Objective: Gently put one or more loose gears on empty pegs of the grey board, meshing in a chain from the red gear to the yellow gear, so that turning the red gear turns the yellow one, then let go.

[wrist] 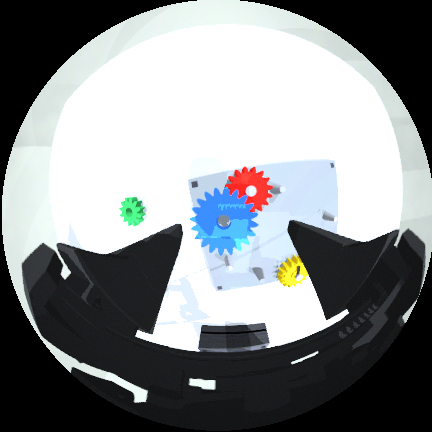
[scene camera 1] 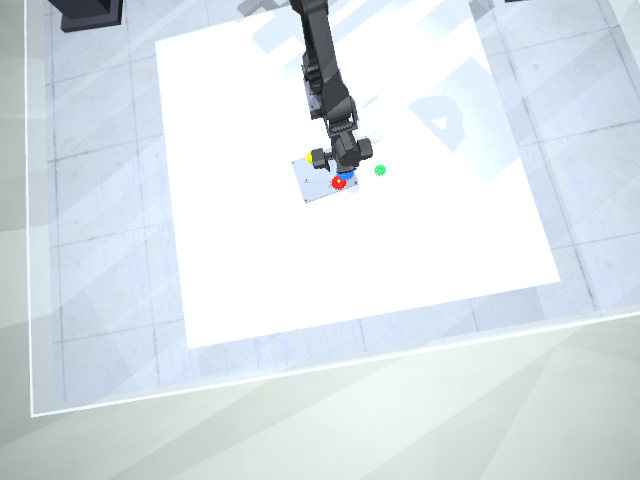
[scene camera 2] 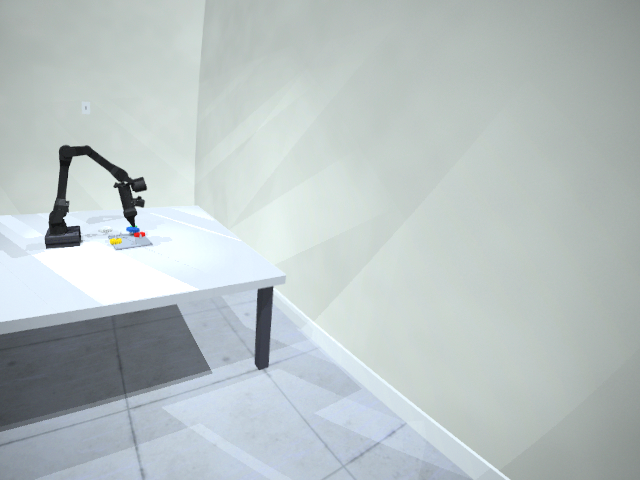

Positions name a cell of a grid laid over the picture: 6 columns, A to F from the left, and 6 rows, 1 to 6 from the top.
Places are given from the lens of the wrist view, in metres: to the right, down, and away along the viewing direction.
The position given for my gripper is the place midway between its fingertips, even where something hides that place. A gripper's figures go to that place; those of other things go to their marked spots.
my gripper (wrist: D4): 0.01, 0.01, 0.09
blue gear (wrist: C4): -0.01, 0.01, 0.12
